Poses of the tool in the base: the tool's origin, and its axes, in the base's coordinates. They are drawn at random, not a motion.
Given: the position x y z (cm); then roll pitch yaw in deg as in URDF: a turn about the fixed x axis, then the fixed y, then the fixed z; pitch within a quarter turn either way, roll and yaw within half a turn.
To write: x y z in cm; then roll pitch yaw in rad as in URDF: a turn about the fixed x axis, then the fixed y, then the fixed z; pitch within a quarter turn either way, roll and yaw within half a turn. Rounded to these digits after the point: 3 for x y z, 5 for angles.
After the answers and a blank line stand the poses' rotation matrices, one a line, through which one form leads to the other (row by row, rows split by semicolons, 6 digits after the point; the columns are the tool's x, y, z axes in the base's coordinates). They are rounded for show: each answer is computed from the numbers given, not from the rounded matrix.
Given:
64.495 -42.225 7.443 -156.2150 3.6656 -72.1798
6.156 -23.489 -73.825 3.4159 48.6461 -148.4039
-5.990 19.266 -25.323 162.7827 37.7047 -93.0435
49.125 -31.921 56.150 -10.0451 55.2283 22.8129
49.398 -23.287 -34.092 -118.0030 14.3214 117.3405
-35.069 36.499 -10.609 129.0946 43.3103 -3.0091
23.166 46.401 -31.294 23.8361 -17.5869 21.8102
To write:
64.495 -42.225 7.443 -2.72647 0.06398 -1.25978
6.156 -23.489 -73.825 0.05962 0.84903 -2.59014
-5.990 19.266 -25.323 2.84109 0.65807 -1.62392
49.125 -31.921 56.150 -0.17532 0.96392 0.39816
49.398 -23.287 -34.092 -2.05954 0.24996 2.04798
-35.069 36.499 -10.609 2.25313 0.75591 -0.05252
23.166 46.401 -31.294 0.41602 -0.30695 0.38066

0.305405 -0.879053 0.366052; -0.950074 -0.255491 0.179120; -0.063933 -0.402481 -0.913193
-0.562766 0.484901 -0.669451; -0.346163 -0.873682 -0.341833; -0.750643 0.039367 0.659534
-0.042007 -0.963453 -0.264562; -0.790057 -0.130059 0.599078; -0.611592 0.234185 -0.755720
0.525696 -0.513849 0.677940; 0.221122 0.852094 0.474385; -0.821431 -0.099475 0.561566
-0.445005 0.517376 -0.730954; 0.860688 0.021635 -0.508673; -0.247361 -0.855485 -0.454927
0.726646 0.498532 -0.472706; -0.038198 -0.657680 -0.752329; -0.685949 0.564733 -0.458858
0.885025 -0.453209 -0.106452; 0.354168 0.803864 -0.477879; 0.302152 0.385233 0.871952

